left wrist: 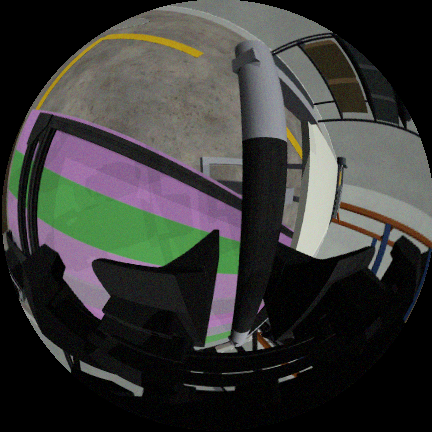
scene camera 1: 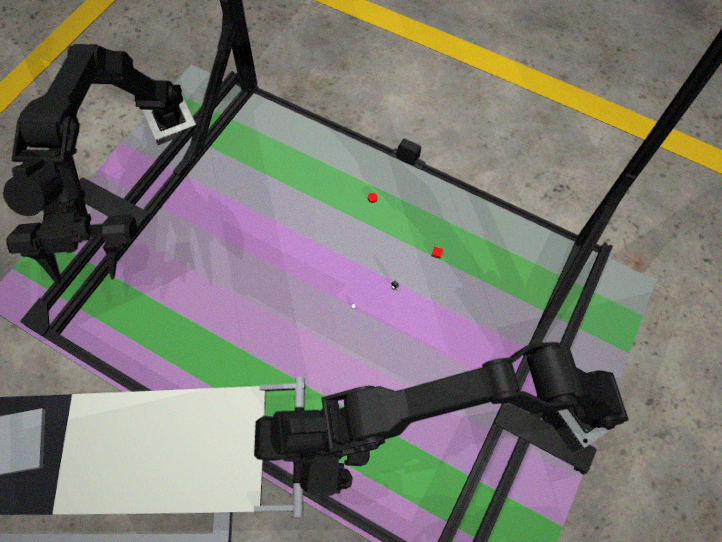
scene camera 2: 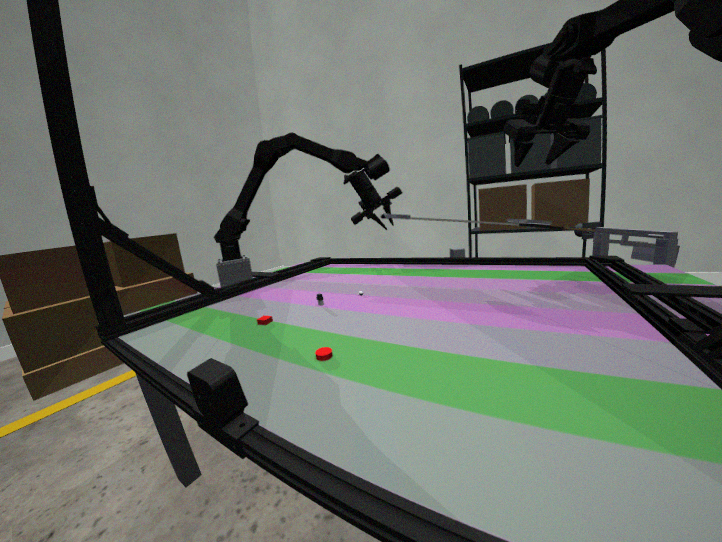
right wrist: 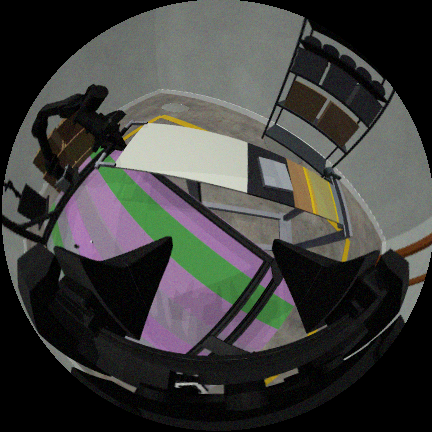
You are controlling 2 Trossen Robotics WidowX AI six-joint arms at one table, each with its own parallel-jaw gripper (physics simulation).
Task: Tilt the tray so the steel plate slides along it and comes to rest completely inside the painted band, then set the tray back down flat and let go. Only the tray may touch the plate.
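Observation:
The tray point(scene camera 1: 163, 455) point(scene camera 2: 443, 219) point(left wrist: 317, 190) point(right wrist: 185, 147) slopes slightly, with its handle end higher in scene camera 2. The grey steel plate point(scene camera 1: 23, 440) point(right wrist: 275, 172) lies on its dark section. In the right wrist view the yellow painted band point(right wrist: 322, 192) is beyond an orange strip, apart from the plate. My left gripper point(scene camera 1: 300, 452) point(scene camera 2: 387, 226) point(left wrist: 232, 234) is shut on the tray's bar handle point(scene camera 1: 299, 393) point(left wrist: 264, 200); the bar sits nearer one finger. My right gripper point(scene camera 1: 85, 277) point(scene camera 2: 534, 163) point(right wrist: 223, 243) is open and empty, away from the tray.
A red disc point(scene camera 1: 372, 197) point(scene camera 2: 323, 353), a red block point(scene camera 1: 436, 252) point(scene camera 2: 264, 320), a small black piece point(scene camera 1: 394, 284) and a white ball point(scene camera 1: 353, 305) lie on the striped table. Black rails and posts frame it. A grey stand point(right wrist: 250, 214) is under the tray. A shelf rack stands behind.

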